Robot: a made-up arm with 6 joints.
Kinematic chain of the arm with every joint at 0, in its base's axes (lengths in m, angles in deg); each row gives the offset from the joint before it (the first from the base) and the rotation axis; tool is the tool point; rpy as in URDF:
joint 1: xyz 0 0 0.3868 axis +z
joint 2: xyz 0 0 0 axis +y
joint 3: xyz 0.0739 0 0.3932 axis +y
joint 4: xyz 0.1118 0 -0.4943 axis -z
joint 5: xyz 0 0 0 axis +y
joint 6: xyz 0.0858 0 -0.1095 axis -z
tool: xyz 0 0 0 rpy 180 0 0
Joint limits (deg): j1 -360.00..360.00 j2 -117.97..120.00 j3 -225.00..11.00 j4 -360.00..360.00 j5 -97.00..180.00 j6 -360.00..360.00
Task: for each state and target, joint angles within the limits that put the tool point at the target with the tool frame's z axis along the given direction. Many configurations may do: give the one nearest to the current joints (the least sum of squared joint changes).
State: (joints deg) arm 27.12 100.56 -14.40 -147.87 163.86 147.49
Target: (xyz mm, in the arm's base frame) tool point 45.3 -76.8 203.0 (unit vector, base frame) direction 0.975 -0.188 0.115
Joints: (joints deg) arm -1.17 62.10 10.90 -136.34 165.91 147.49
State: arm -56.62 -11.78 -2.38 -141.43 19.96 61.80
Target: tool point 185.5 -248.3 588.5 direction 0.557 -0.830 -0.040
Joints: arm -55.11 -59.74 -20.79 -171.84 7.24 61.80
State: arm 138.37 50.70 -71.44 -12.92 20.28 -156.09
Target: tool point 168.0 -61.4 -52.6 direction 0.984 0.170 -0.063
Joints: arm 167.88 96.93 -25.23 -58.22 26.00 -156.09
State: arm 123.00 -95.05 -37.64 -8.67 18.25 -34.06
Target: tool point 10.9 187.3 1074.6 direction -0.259 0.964 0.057
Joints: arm 89.85 -59.16 -60.29 31.67 29.89 -34.06
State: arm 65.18 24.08 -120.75 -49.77 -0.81 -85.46
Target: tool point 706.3 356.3 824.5 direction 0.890 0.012 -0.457
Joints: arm 26.13 11.41 -96.57 -44.53 32.91 -85.46
